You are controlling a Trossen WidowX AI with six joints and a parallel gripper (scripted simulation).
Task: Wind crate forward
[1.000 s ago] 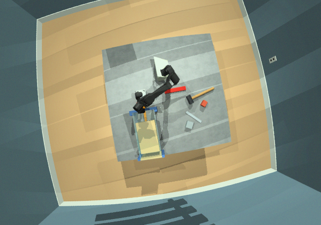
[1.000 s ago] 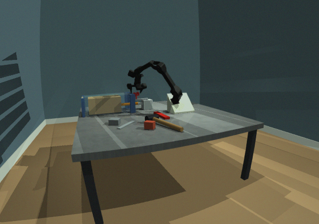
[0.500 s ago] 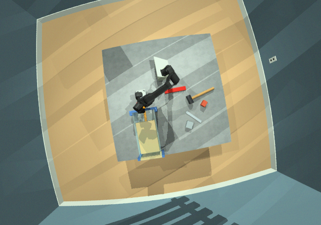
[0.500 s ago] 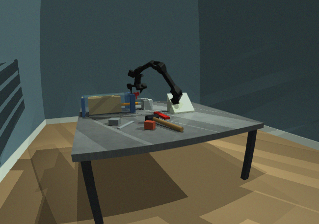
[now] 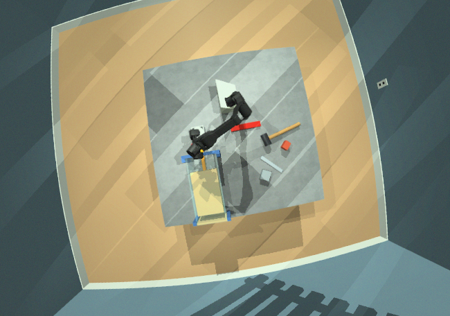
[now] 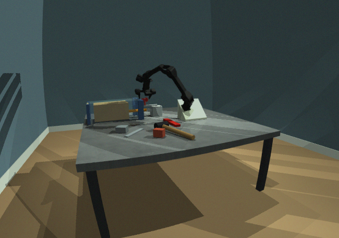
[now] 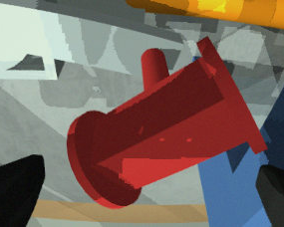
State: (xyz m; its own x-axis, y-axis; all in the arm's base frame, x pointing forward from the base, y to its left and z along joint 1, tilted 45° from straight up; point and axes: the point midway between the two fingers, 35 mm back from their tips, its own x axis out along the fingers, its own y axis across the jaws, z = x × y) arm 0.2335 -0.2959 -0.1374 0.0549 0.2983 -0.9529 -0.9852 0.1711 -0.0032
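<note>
Right now my gripper tip is 2 cm to the right of the red spool-shaped handle grip and 2 cm above it. Round my gripper tip: clear-panelled cubby 31 cm ahead, 4 cm below; then winch handle 3 cm behind, 3 cm to the left, 5 cm below; then grey winch 11 cm behind, 5 cm to the left, 12 cm below.
</note>
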